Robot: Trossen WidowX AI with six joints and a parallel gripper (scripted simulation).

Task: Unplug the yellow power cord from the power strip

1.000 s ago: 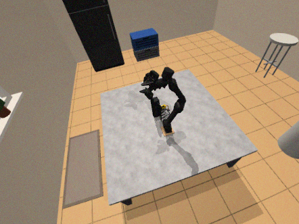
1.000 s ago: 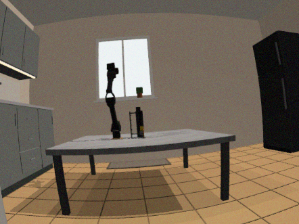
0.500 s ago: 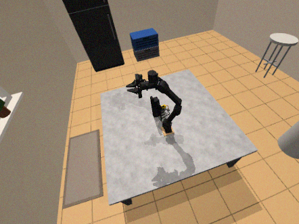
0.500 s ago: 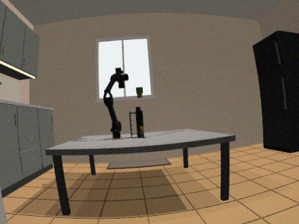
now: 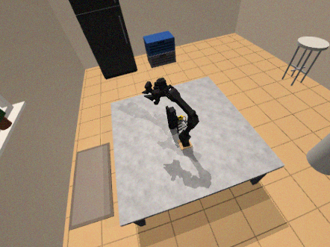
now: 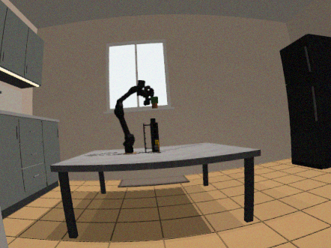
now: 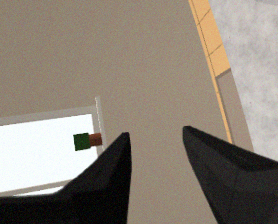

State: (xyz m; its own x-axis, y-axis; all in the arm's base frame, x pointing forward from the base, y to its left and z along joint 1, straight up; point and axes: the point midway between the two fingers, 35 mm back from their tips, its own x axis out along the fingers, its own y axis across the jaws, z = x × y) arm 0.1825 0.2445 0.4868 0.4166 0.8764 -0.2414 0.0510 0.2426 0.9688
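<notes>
The yellow plug is 40 mm ahead of my gripper tip, 260 mm to the right of it and 390 mm below it.
</notes>
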